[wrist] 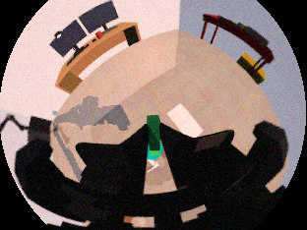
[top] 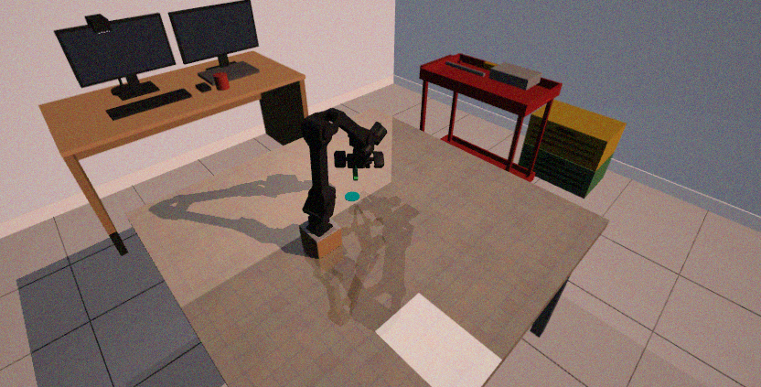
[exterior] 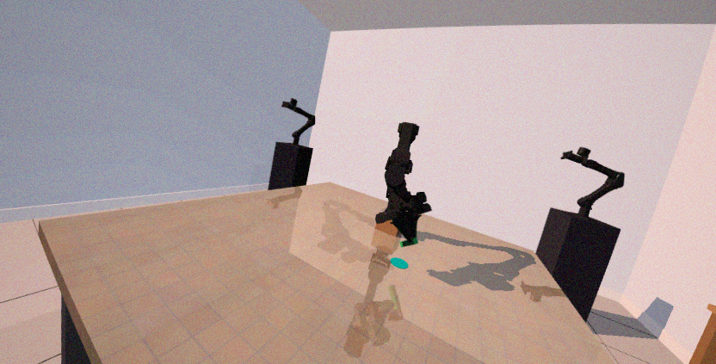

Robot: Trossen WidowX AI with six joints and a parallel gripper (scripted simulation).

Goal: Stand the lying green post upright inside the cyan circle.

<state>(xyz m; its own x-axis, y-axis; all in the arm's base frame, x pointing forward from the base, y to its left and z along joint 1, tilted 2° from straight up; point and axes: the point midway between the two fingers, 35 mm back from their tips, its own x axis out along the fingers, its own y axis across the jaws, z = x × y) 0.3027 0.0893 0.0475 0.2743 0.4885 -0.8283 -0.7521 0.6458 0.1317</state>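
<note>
My gripper tip is now 100 mm above the cyan circle, 50 mm past it and 20 mm to the left of it. From my gripper tip the other things lie so: green post 10 mm to the right, 10 mm below, 10 mm behind.
</note>
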